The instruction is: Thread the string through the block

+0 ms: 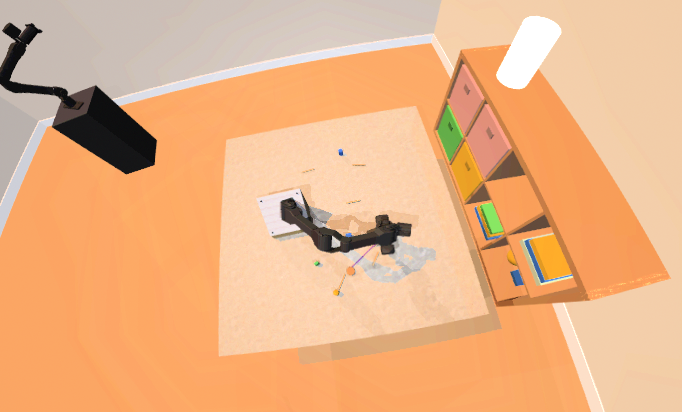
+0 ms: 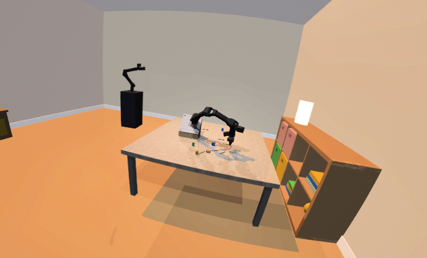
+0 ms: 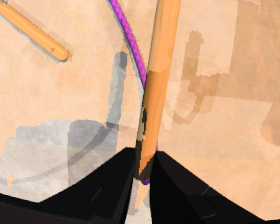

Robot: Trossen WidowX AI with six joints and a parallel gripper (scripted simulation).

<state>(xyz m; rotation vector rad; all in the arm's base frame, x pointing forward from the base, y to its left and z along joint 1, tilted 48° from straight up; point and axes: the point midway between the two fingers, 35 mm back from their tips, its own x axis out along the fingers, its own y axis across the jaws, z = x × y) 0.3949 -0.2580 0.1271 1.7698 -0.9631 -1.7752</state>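
My gripper tip is 160 mm past the blue block, 70 mm to the right of it and 40 mm above it. Also, from my gripper tip: thin wooden stick (20 mm behind); then orange piece (290 mm behind, 180 mm to the right, 40 mm below); then round wooden button (200 mm behind, 100 mm to the right, 50 mm below).
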